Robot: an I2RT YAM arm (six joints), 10 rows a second.
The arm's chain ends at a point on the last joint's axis. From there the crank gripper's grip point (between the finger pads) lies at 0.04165 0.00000 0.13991 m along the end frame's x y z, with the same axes.
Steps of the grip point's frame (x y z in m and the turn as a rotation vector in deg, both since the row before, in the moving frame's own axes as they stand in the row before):
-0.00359 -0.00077 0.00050 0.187 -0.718 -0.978
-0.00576 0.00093 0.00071 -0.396 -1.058 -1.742
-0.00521 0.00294 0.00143 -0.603 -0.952 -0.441
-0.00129 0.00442 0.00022 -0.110 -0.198 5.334
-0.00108 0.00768 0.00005 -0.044 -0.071 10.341
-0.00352 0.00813 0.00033 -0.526 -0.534 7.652
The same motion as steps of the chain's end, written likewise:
-0.00182 0.00038 -0.00001 0.187 -0.718 -0.978
-0.00317 0.00119 -0.00004 -0.396 -1.058 -1.742
-0.00288 0.00178 0.00076 -0.603 -0.952 -0.441
-0.00061 0.00030 0.00008 -0.110 -0.198 5.334
-0.00022 0.00011 0.00000 -0.044 -0.071 10.341
-0.00176 0.00139 -0.00002 -0.526 -0.534 7.652

